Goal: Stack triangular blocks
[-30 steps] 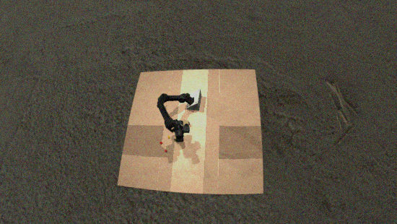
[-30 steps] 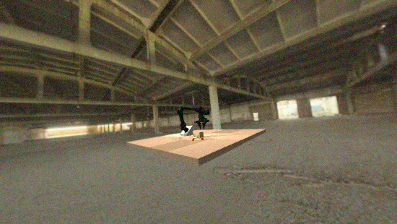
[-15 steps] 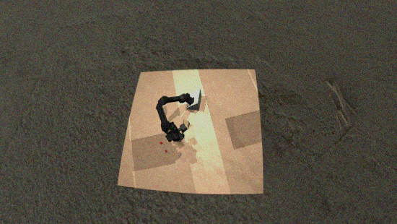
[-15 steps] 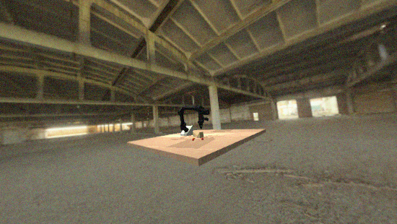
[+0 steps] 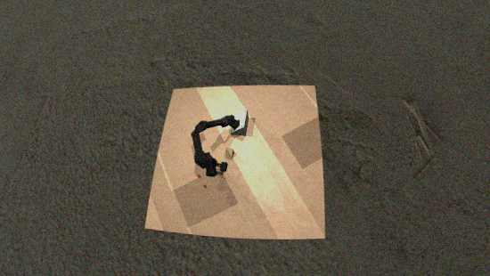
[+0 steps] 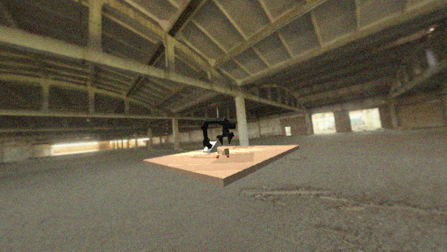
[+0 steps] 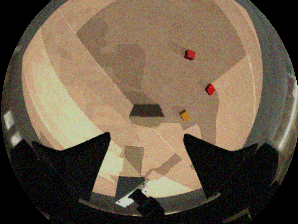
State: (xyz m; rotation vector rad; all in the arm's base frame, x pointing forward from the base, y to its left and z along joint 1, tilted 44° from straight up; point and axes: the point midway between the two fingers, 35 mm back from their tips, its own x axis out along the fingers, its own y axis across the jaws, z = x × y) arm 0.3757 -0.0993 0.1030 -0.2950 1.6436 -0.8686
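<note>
My gripper tip is 1 cm past the tan triangular block and 9 cm above it.
</note>
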